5 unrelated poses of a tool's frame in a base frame.
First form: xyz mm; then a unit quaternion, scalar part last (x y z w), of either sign.
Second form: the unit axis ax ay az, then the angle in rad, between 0 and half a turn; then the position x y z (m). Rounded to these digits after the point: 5 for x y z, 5 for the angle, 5 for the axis.
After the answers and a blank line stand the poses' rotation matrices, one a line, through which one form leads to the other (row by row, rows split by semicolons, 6 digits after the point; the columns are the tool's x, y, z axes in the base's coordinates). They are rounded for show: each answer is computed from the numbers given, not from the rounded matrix.
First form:
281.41 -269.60 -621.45 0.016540 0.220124 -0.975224 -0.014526
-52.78 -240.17 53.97 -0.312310 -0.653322 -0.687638 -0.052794
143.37 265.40 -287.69 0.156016 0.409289 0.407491 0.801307
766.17 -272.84 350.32 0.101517 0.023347 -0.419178 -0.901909
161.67 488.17 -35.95 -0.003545 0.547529 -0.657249 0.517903
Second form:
-0.01654 -0.22015 0.97533 3.11254 0.28141 -0.26960 -0.62145
0.31275 0.65423 0.68860 3.03596 -0.05278 -0.24017 0.05397
0.26079 0.68414 0.68113 1.28264 0.14337 0.26540 -0.28769
-0.23503 -0.05405 0.97048 0.89326 0.76617 -0.27284 0.35032
-0.00414 0.64006 -0.76832 2.05280 0.16167 0.48817 -0.03595

-0.999031 -0.021050 -0.038655; 0.035614 -0.902669 -0.428859; -0.025865 -0.429821 0.902544
-0.799351 0.335472 0.498495; 0.480684 -0.140767 0.865522; 0.360529 0.931474 -0.048734
0.332867 -0.525339 0.783082; 0.780762 0.619220 0.083530; -0.528782 0.583596 0.616283
0.647490 -0.751380 -0.127221; 0.760860 0.627969 0.163545; -0.042994 -0.202691 0.978298
-0.463528 0.676900 0.571794; -0.684664 0.136023 -0.716054; -0.562474 -0.723397 0.400399

